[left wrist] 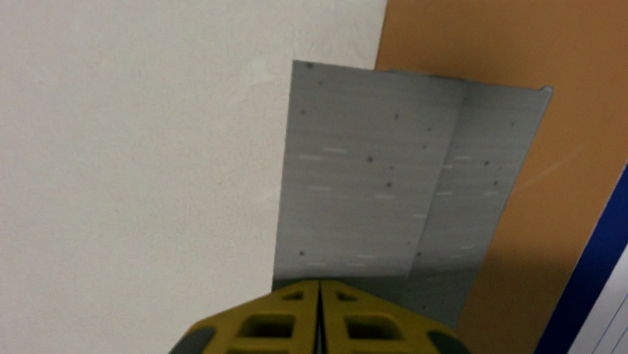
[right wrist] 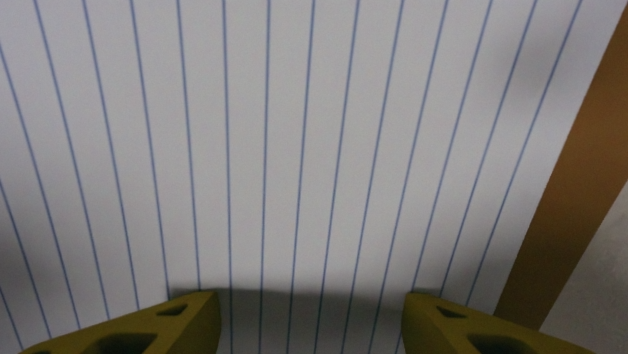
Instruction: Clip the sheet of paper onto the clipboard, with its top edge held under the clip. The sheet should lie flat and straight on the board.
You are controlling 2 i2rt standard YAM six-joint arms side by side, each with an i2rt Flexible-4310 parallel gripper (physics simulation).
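Note:
The brown clipboard (left wrist: 565,165) (right wrist: 565,210) lies on the table. Its grey metal clip (left wrist: 370,200) shows in the left wrist view, overhanging the board's edge. The white sheet with blue lines (left wrist: 607,320) (right wrist: 290,150) lies flat on the board. Its blue band (left wrist: 580,280) runs beside the clip, with a strip of brown board between them. My left gripper (left wrist: 319,294) is shut and empty, its tips over the clip's near part. My right gripper (right wrist: 311,308) is open just above the lined sheet, with no part of the sheet between its fingers.
The pale table top (left wrist: 140,150) (right wrist: 600,280) lies around the clipboard. A brown strip of board shows along the sheet's right side in the right wrist view. Shadows fall on the sheet near the right fingers.

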